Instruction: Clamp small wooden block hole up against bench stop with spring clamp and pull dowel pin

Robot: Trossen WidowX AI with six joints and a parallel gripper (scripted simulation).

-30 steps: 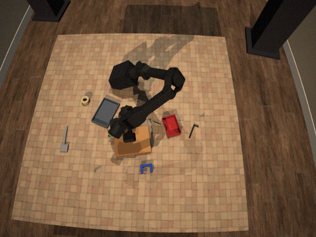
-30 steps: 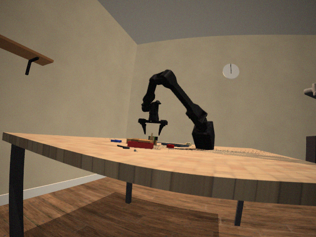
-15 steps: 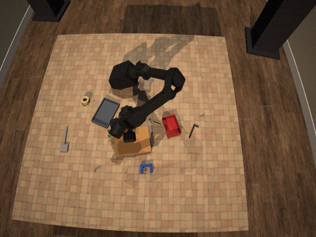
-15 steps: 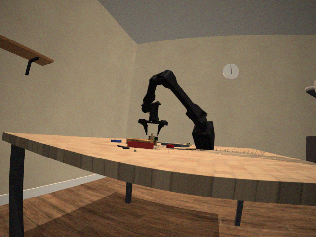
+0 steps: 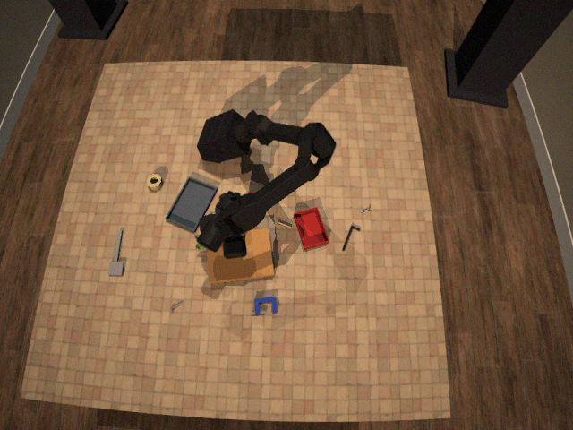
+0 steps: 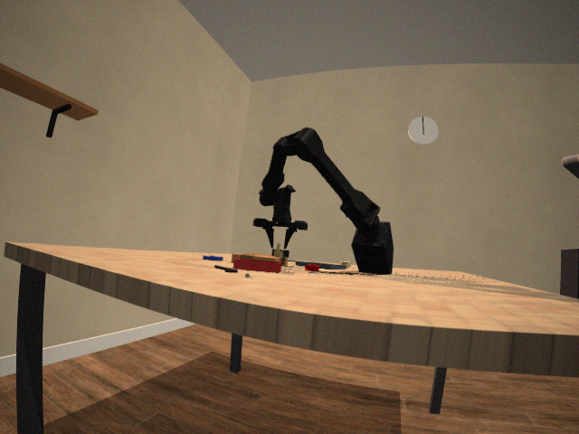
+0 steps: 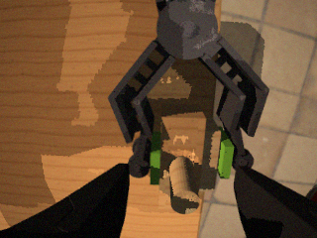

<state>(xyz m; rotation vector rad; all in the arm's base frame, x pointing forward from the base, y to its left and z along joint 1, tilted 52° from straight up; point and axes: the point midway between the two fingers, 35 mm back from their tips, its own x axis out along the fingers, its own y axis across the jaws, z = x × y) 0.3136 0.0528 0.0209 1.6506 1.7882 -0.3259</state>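
Right now the dowel pin is 4 cm below my hand. Also, from my hand: small wooden block: 6 cm below; wooden board: 8 cm below, 6 cm ahead, 2 cm to the left; red knob: 15 cm behind, 8 cm below, 2 cm to the left.
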